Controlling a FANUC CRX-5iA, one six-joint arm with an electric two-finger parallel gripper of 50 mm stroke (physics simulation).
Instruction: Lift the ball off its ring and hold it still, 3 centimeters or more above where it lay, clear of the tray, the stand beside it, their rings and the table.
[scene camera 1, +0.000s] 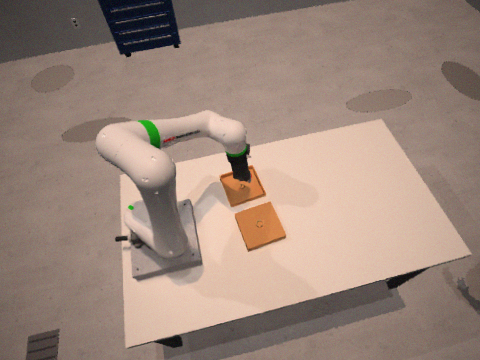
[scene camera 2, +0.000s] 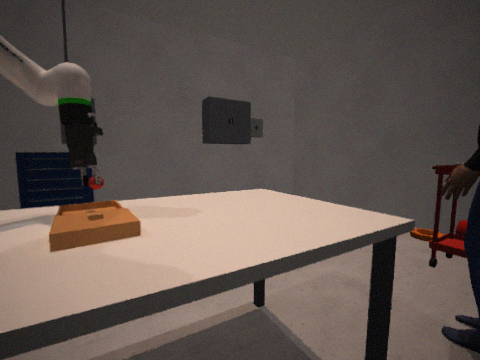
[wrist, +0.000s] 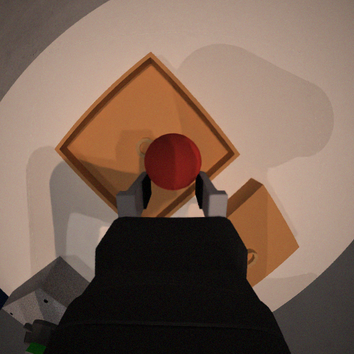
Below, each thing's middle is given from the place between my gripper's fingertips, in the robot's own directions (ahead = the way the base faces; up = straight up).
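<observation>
The red ball (wrist: 172, 161) has my gripper 1 cm below it, 1 cm short of it and 2 cm to the right of it. I see the orange tray (scene camera 1: 238, 192) as well, which is 3 cm to the left of my hand, 2 cm behind it and 10 cm below it. Then there is the orange stand (scene camera 2: 67, 231), and that stand is 5 cm ahead of my hand, 9 cm below it and 21 cm to the right of it.
</observation>
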